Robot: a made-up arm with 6 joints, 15 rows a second.
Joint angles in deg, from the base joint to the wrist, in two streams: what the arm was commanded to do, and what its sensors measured. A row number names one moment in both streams.
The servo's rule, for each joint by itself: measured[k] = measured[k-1] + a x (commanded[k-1-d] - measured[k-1]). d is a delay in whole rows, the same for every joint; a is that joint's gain. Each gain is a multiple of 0.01, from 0.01 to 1. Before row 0 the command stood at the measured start. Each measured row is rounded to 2 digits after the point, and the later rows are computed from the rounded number. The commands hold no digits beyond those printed.
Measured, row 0:
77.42 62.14 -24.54 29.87 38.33 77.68
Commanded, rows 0 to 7:
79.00 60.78 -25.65 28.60 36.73 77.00
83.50 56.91 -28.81 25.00 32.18 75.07
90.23 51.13 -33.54 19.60 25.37 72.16
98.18 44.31 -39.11 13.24 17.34 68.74
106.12 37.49 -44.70 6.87 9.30 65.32
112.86 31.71 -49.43 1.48 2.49 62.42
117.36 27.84 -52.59 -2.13 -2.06 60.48
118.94 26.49 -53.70 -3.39 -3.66 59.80
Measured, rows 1 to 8:
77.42 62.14 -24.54 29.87 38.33 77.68
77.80 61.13 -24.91 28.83 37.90 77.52
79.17 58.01 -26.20 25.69 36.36 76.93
81.82 52.92 -28.62 20.70 33.39 75.79
85.75 46.55 -32.08 14.58 29.06 74.10
90.64 39.85 -36.24 8.26 23.72 71.99
95.97 33.83 -40.59 2.70 17.99 69.69
101.10 29.40 -44.55 -1.26 12.58 67.48
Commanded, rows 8 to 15:
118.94 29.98 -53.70 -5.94 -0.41 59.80
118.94 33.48 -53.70 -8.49 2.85 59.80
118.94 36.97 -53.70 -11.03 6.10 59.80
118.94 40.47 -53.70 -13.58 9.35 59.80
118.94 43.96 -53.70 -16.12 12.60 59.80
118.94 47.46 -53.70 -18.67 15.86 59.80
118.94 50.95 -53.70 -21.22 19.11 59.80
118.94 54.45 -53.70 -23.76 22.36 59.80
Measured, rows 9 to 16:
105.38 27.25 -47.57 -3.01 8.20 65.64
108.63 29.27 -49.59 -5.41 5.88 64.24
111.10 32.39 -50.95 -7.94 5.06 63.17
112.98 35.78 -51.86 -10.47 5.34 62.36
114.41 39.25 -52.47 -13.02 6.42 61.75
115.50 42.74 -52.88 -15.56 8.09 61.28
116.33 46.23 -53.15 -18.11 10.19 60.92
116.96 49.72 -53.33 -20.66 12.60 60.65

